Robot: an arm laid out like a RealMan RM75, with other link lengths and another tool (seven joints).
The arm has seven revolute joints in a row. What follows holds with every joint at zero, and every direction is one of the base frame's. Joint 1 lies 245.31 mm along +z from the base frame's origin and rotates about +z. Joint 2 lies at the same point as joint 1 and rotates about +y. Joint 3 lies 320 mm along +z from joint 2 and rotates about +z. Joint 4 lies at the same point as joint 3 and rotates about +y. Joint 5 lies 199.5 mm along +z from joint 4 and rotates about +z. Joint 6 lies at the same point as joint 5 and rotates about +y. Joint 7 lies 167.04 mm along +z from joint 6 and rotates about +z. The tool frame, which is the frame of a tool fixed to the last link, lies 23 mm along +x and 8 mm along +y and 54 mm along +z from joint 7; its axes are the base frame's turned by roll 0, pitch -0.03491 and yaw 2.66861 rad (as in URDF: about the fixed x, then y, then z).
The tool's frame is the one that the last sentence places.
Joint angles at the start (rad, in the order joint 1, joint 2, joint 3, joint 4, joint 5, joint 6, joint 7): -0.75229, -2.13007, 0.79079, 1.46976, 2.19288, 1.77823, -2.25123
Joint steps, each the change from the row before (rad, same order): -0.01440, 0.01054, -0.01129, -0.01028, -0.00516, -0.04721, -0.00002; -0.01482, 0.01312, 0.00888, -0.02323, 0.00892, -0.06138, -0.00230; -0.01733, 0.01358, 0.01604, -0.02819, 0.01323, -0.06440, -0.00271; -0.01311, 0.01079, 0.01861, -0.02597, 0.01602, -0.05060, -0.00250; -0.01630, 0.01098, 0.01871, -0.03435, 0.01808, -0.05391, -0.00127
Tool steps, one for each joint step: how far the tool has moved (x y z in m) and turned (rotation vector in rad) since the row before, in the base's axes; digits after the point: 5 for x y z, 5 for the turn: 0.00508, 0.01335, 0.00917, 0.05086, -0.01809, 0.00102; 0.00246, 0.01518, 0.00505, 0.04582, -0.00066, 0.00917; 0.00262, 0.01538, 0.00338, 0.04215, 0.00592, 0.00833; 0.00050, 0.01167, 0.00070, 0.02829, 0.01289, 0.00887; 0.00024, 0.01252, -0.00028, 0.02679, 0.01400, 0.01031
